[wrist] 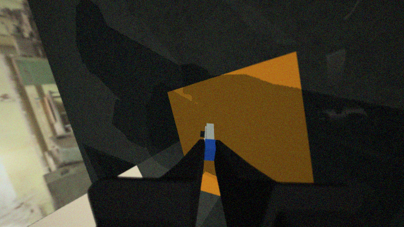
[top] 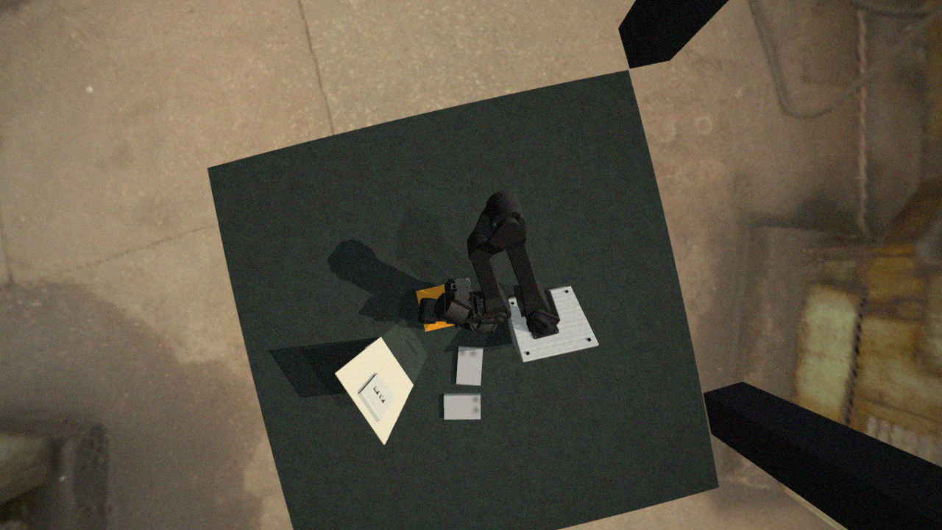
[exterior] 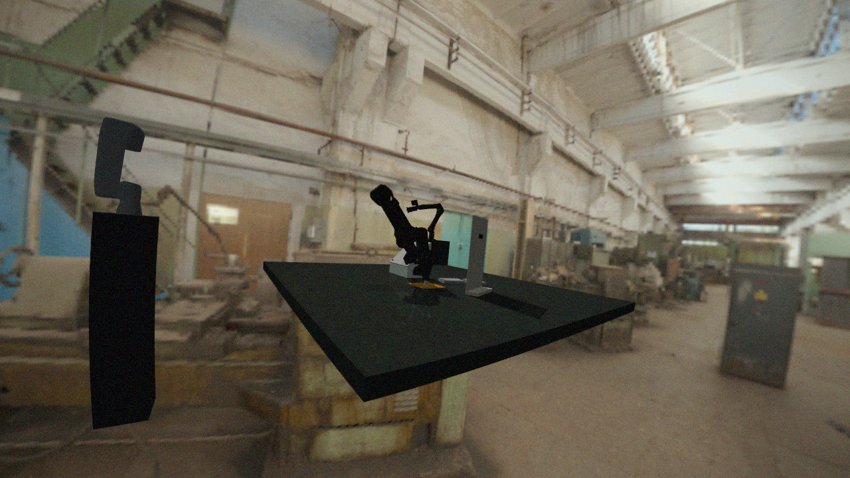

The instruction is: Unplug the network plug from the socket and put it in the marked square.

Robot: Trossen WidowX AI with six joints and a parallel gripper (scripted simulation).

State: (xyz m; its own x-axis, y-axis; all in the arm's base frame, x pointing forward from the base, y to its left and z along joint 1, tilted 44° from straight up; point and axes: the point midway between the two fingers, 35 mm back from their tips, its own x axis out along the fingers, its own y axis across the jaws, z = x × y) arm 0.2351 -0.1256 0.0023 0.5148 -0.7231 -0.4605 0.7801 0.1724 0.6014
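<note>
Now: gripper tip right at the network plug. Round my gripper tip: upright panel 160 mm ahead, 140 mm to the left, 120 mm above; then orange marked square 20 mm below, 10 mm to the left, 10 mm behind.
</note>
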